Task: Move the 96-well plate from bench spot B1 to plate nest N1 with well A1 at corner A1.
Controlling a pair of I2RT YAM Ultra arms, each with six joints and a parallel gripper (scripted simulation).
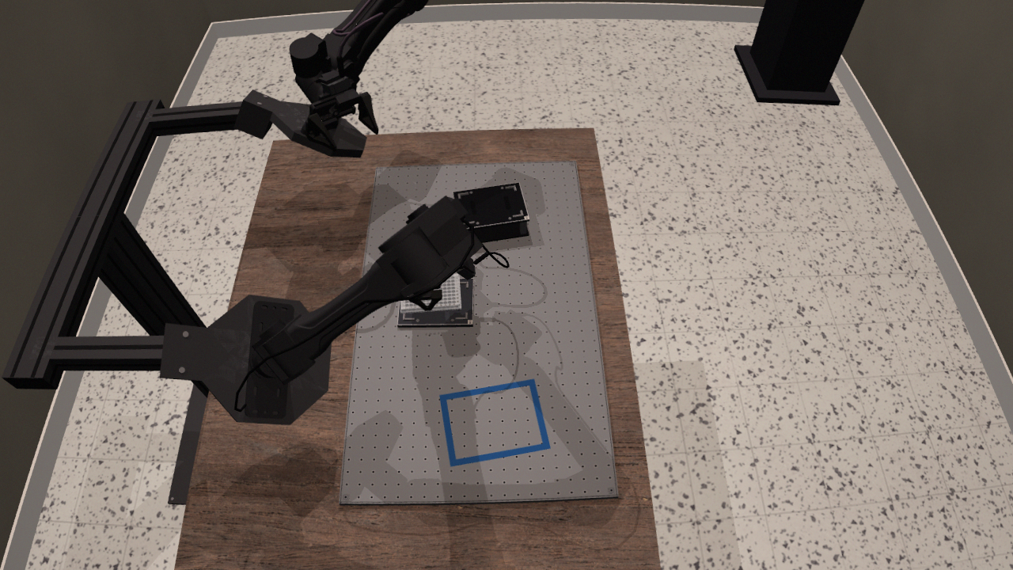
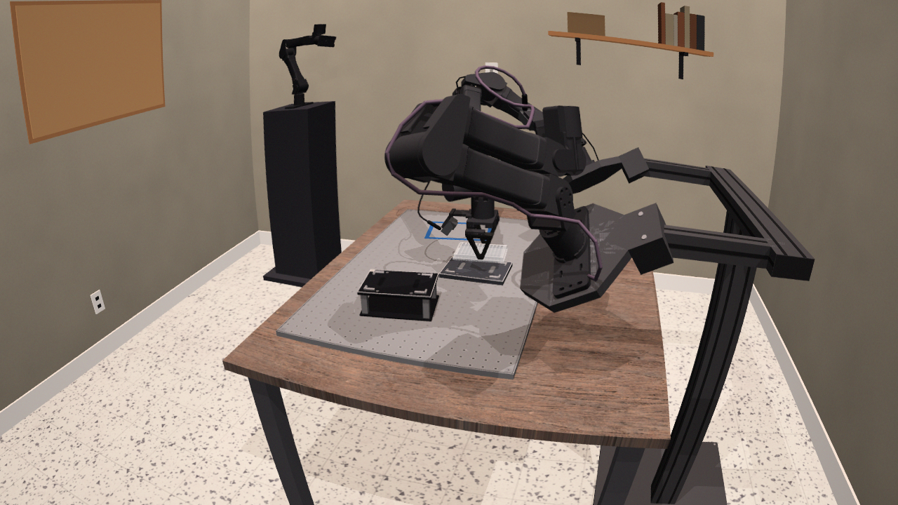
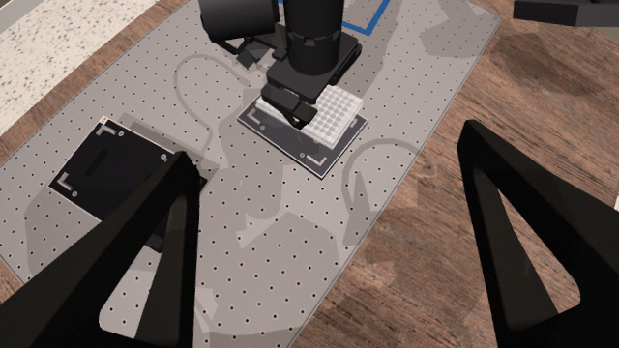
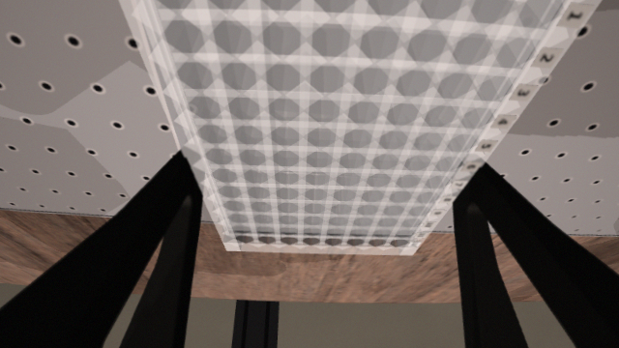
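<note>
Right now the clear 96-well plate is 29 cm below my left hand, 18 cm to the right of it and 13 cm ahead of it. From my left hand the other things lie so: raised black nest: 28 cm below, 26 cm ahead, 6 cm to the left.
</note>
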